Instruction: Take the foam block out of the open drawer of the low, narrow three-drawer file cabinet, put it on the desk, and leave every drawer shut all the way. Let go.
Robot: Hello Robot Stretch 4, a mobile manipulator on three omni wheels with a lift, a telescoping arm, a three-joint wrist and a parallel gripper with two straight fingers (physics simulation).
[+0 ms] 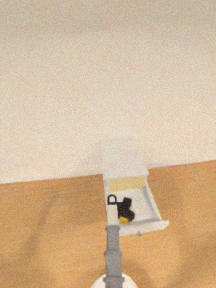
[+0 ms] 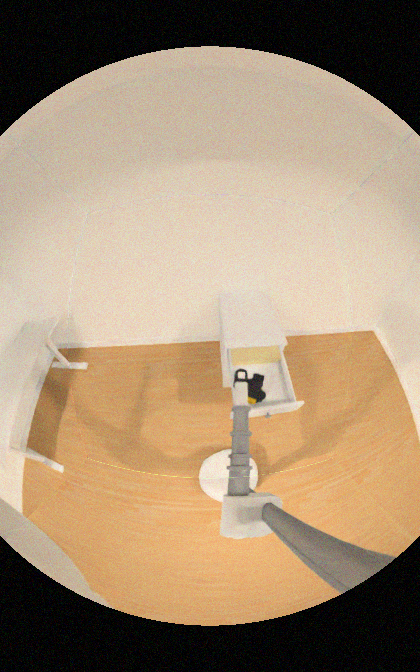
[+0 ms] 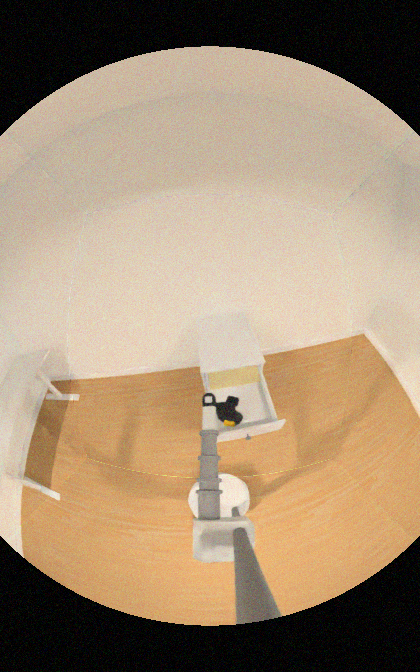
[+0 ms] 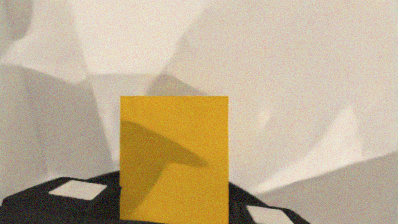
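The white file cabinet (image 1: 125, 157) (image 2: 252, 320) (image 3: 230, 340) stands low against the back wall. Its top drawer (image 1: 150, 227) (image 2: 280, 408) (image 3: 265, 428) is pulled out; the lower drawer fronts are hidden beneath it. The yellow foam block (image 1: 124, 219) (image 2: 252, 400) (image 3: 229, 423) (image 4: 185, 125) is inside, near the drawer front. My black gripper (image 1: 126, 214) (image 2: 257, 394) (image 3: 230, 416) (image 4: 179, 189) is down in the drawer, shut on the block, with a finger against each side. The white desk (image 2: 27, 380) (image 3: 24, 400) stands at the far left.
The desk's legs end in flat feet (image 2: 70, 366) (image 3: 62, 397) on the wooden floor. My telescoping arm (image 1: 113, 250) (image 2: 240, 435) (image 3: 209, 465) reaches over the drawer's left front. A yellowish panel (image 1: 126, 183) (image 2: 256, 355) (image 3: 234, 377) shows at the back of the open drawer.
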